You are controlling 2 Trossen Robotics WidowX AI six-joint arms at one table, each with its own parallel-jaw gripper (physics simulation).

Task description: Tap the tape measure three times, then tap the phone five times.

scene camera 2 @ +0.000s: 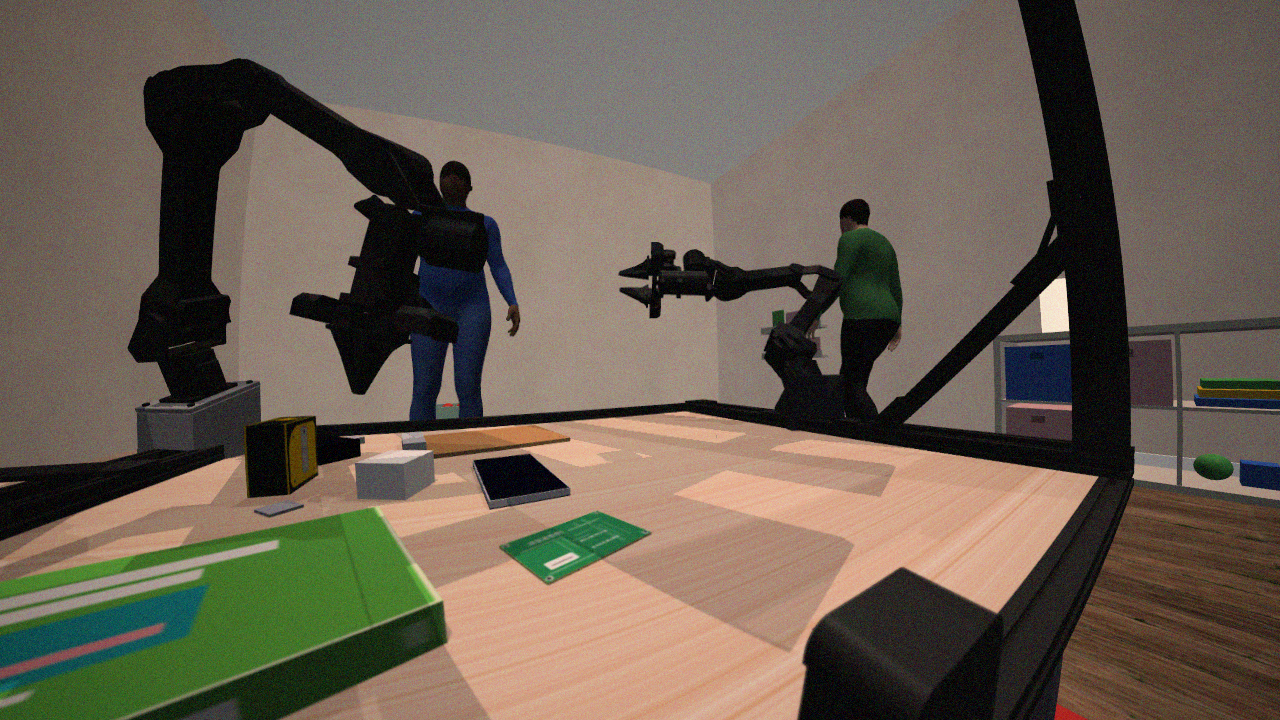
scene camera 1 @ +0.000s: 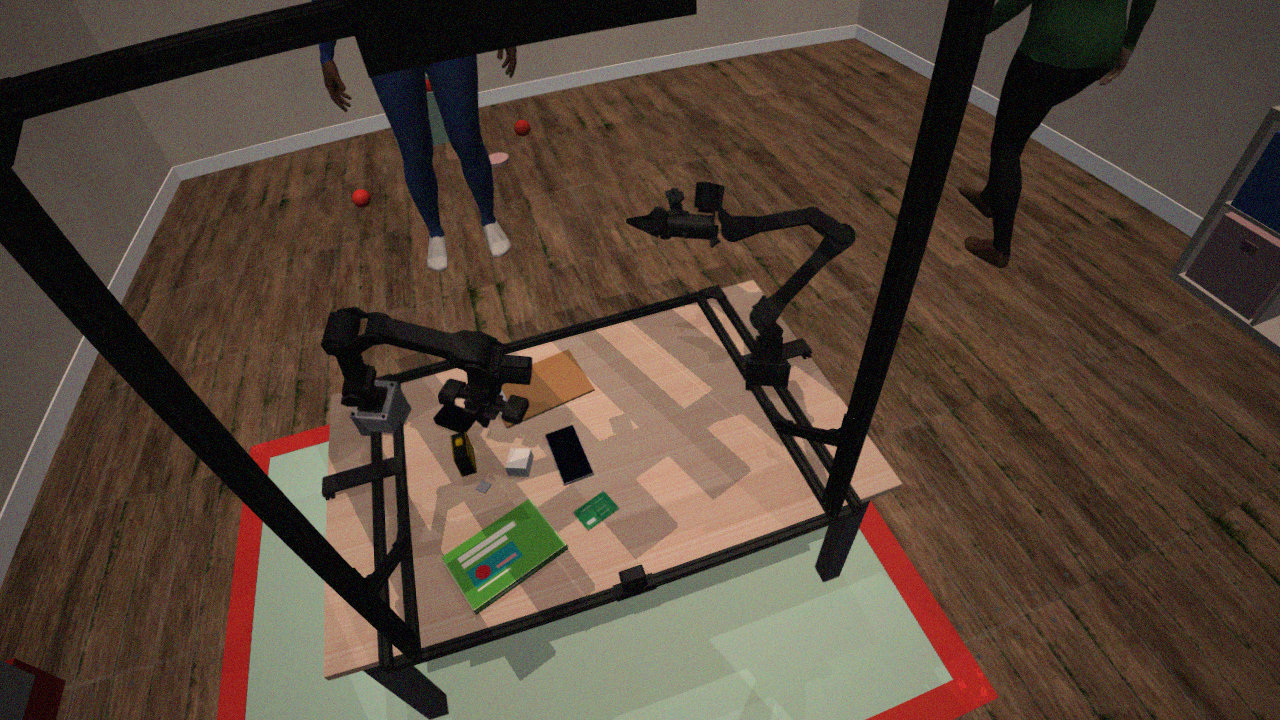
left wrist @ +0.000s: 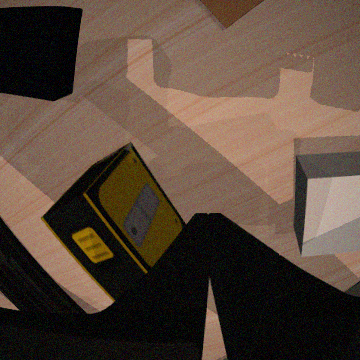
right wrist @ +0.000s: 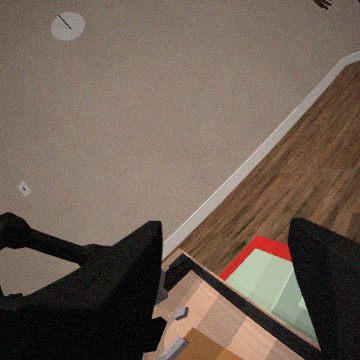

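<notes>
The black and yellow tape measure stands on its narrow edge on the table, its yellow face to the side. The phone lies flat, dark screen up, right of the white box. My left gripper is shut and empty, pointing down above the table. It is apart from the tape measure, and its fingers cover a lower corner of it in the left wrist view. My right gripper is partly open and empty, raised high beyond the table's back edge.
A white box stands between tape measure and phone. A black block is behind the tape measure. A green box, a circuit board and a brown board lie around.
</notes>
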